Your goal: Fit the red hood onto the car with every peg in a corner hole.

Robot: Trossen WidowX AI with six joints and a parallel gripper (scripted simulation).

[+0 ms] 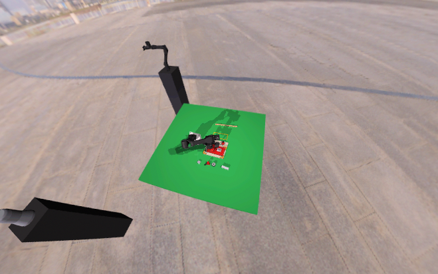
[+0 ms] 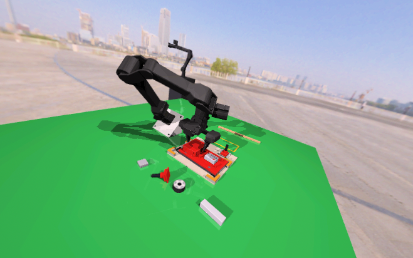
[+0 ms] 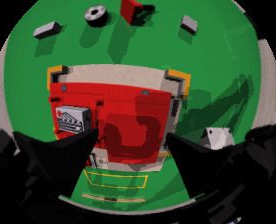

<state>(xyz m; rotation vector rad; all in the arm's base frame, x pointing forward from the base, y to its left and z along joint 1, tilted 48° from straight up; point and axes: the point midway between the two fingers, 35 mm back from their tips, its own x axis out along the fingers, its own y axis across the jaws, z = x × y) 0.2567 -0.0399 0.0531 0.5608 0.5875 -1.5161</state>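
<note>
Now: the red hood right at my gripper tip. Round my gripper tip: grey wheel (19 cm to the right, 8 cm ahead, 3 cm below); then grey engine block (9 cm ahead, 2 cm below); then beige jig (5 cm ahead, 3 cm below, 1 cm to the left).
</note>
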